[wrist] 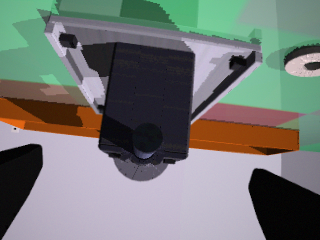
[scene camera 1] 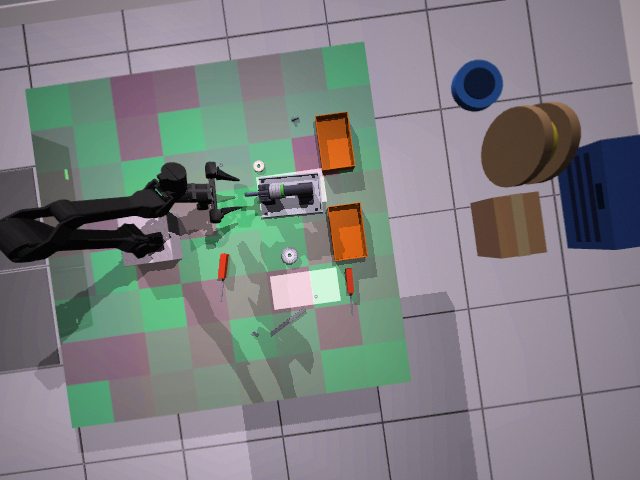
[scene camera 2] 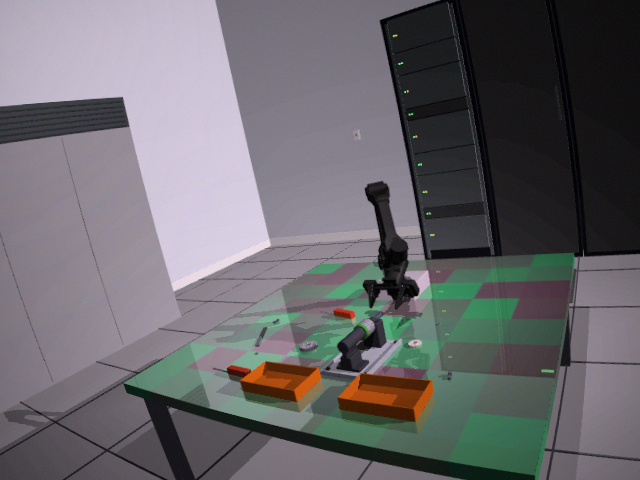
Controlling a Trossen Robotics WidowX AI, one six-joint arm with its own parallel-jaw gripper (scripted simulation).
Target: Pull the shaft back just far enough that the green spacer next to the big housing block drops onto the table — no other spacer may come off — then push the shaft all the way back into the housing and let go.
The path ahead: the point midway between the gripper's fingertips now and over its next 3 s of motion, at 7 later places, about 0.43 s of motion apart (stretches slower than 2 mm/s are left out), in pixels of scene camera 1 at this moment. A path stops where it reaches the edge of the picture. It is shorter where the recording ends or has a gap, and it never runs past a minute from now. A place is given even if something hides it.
My gripper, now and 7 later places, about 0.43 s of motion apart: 241, 193; 243, 194; 248, 194; 252, 195; 254, 195; 257, 195; 258, 195; 258, 194
